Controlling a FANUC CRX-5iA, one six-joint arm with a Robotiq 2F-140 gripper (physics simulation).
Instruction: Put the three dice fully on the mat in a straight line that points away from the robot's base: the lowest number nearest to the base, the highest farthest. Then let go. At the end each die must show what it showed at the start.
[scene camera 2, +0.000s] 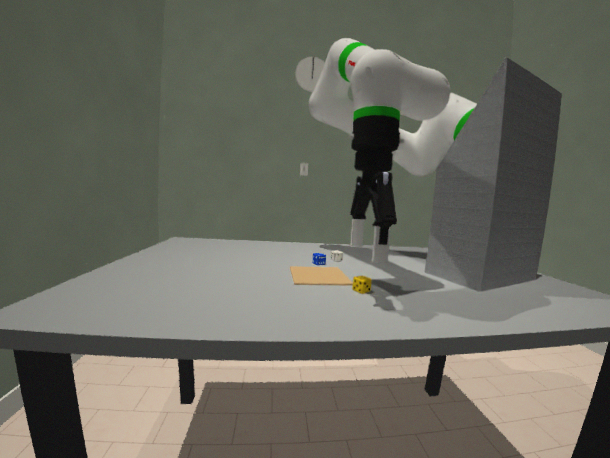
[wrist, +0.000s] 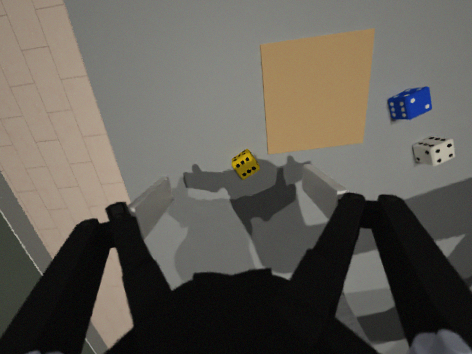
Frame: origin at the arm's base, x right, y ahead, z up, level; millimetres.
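Where they show: gripper, fingertip midpoint: (scene camera 2: 366, 253) (wrist: 235, 182); arm's base, origin of the base link: (scene camera 2: 493, 139).
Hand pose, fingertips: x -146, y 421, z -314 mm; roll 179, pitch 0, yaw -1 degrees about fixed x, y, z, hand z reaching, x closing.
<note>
Things, the pixels of their top centre, and the offset from my fingertips. Level surfaces: height alone.
- yellow die, middle of its top: (wrist: 245, 166) (scene camera 2: 362, 277) dx +13, dy -2, dz -59 mm
- tan mat, middle of its top: (wrist: 316, 97) (scene camera 2: 318, 274) dx +118, dy +76, dz -85 mm
- blue die, middle of its top: (wrist: 420, 103) (scene camera 2: 319, 254) dx +236, dy +56, dz -59 mm
- white die, middle of its top: (wrist: 444, 153) (scene camera 2: 337, 251) dx +286, dy -12, dz -59 mm
- table, its level: dz -89 mm
A yellow die (scene camera 2: 362, 284) (wrist: 245, 164) lies on the table beside a corner of the tan mat (scene camera 2: 320, 276) (wrist: 316, 92). A blue die (scene camera 2: 319, 259) (wrist: 410, 103) lies off the mat; a face with two pips and one with six show in the wrist view. A white die (scene camera 2: 337, 256) (wrist: 434, 151) lies near the blue one, also off the mat; a four-pip face shows. My gripper (scene camera 2: 369, 242) (wrist: 235, 182) is open and empty above the table. In the wrist view the yellow die shows ahead of the fingertips, between their lines. The upward numbers are hard to tell.
A tall grey block (scene camera 2: 492, 200) with a slanted top stands on the right of the table (scene camera 2: 200, 300) in the scene view, partly hiding the arm. Shadows of the arm and gripper fall around the yellow die. The table's edge and tiled floor (wrist: 45, 90) show at left in the wrist view.
</note>
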